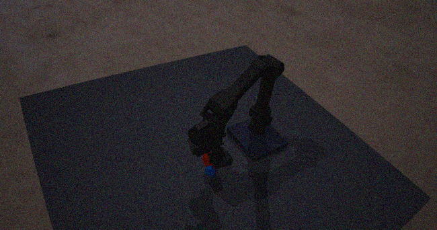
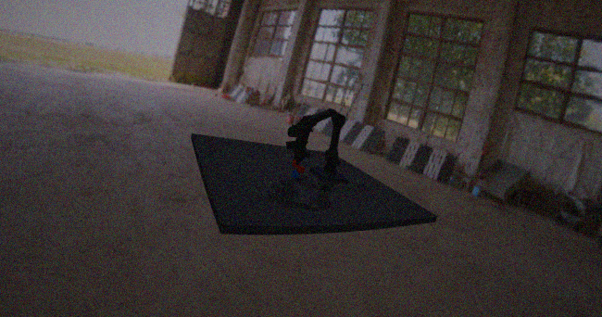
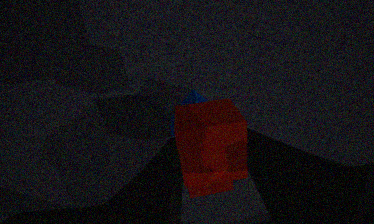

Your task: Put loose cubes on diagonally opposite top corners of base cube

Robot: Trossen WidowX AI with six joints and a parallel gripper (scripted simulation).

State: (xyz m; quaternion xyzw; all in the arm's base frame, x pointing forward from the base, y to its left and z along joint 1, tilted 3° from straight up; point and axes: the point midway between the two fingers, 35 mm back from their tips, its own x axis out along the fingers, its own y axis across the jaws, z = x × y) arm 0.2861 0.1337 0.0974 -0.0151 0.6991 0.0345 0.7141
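My gripper tip is 40 mm past the red cube and 30 mm above it. The rest, counted from my gripper tip: blue cube: 20 mm behind, 70 mm below.
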